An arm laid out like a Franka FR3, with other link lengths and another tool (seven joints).
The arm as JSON. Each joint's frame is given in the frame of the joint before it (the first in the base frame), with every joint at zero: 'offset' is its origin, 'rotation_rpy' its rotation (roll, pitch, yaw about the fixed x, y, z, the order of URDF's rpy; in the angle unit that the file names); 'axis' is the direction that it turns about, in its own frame. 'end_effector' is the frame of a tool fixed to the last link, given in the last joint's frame.
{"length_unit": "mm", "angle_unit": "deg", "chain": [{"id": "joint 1", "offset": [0.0, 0.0, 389.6], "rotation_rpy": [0.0, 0.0, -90.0], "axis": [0.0, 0.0, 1.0]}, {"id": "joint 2", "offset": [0.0, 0.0, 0.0], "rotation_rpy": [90.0, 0.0, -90.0], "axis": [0.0, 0.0, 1.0]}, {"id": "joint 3", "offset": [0.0, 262.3, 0.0], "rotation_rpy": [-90.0, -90.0, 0.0], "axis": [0.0, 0.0, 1.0]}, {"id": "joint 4", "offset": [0.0, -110.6, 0.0], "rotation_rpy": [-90.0, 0.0, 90.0], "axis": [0.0, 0.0, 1.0]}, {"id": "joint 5", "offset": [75.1, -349.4, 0.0], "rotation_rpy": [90.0, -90.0, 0.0], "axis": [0.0, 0.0, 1.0]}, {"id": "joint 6", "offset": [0.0, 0.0, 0.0], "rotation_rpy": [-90.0, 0.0, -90.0], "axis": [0.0, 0.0, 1.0]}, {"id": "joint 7", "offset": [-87.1, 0.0, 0.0], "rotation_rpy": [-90.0, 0.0, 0.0], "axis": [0.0, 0.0, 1.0]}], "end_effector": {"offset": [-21.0, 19.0, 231.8], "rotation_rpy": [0.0, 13.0, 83.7]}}
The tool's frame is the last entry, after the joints.
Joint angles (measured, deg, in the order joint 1, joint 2, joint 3, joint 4, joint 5, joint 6, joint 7), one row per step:
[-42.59, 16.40, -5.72, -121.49, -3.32, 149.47, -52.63]
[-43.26, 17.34, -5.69, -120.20, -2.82, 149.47, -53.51]
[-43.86, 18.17, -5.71, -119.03, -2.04, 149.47, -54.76]
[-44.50, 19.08, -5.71, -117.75, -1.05, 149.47, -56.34]
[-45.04, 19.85, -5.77, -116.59, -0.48, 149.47, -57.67]
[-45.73, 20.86, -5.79, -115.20, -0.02, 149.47, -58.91]
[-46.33, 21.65, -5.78, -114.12, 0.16, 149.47, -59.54]
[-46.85, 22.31, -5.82, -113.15, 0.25, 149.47, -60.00]
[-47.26, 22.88, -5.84, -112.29, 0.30, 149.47, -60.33]
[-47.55, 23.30, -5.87, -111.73, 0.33, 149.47, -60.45]
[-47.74, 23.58, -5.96, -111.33, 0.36, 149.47, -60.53]
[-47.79, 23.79, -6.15, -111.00, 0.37, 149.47, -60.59]
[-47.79, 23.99, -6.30, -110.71, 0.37, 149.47, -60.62]
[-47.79, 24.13, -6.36, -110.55, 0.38, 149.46, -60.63]
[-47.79, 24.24, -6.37, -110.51, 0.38, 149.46, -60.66]
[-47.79, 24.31, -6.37, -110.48, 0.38, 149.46, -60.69]
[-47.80, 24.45, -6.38, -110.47, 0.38, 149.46, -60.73]
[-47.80, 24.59, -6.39, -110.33, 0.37, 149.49, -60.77]
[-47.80, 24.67, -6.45, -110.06, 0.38, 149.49, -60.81]
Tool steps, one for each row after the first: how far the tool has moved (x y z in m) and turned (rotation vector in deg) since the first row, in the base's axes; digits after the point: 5 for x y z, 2 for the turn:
[-0.00072, -0.00882, -0.00036, -0.19, -0.27, -0.11]
[-0.00168, -0.01693, -0.00042, -0.29, -0.60, -0.05]
[-0.00256, -0.02539, -0.00053, -0.38, -1.00, 0.17]
[-0.00380, -0.03346, -0.00015, -0.65, -1.23, 0.49]
[-0.00565, -0.04297, -0.00071, -0.96, -1.39, 0.71]
[-0.00759, -0.05071, -0.00127, -1.24, -1.49, 0.64]
[-0.00963, -0.05805, -0.00124, -1.55, -1.57, 0.51]
[-0.01092, -0.06412, -0.00106, -1.84, -1.66, 0.40]
[-0.01224, -0.06825, -0.00149, -1.99, -1.69, 0.20]
[-0.01362, -0.07163, -0.00155, -2.13, -1.71, 0.00]
[-0.01485, -0.07458, -0.00133, -2.30, -1.70, -0.15]
[-0.01544, -0.07670, -0.00131, -2.43, -1.68, -0.25]
[-0.01564, -0.07759, -0.00167, -2.46, -1.66, -0.29]
[-0.01582, -0.07758, -0.00260, -2.42, -1.60, -0.27]
[-0.01587, -0.07755, -0.00316, -2.39, -1.57, -0.24]
[-0.01636, -0.07737, -0.00467, -2.30, -1.47, -0.22]
[-0.01613, -0.07790, -0.00511, -2.35, -1.46, -0.17]
[-0.01569, -0.07956, -0.00393, -2.52, -1.54, -0.18]

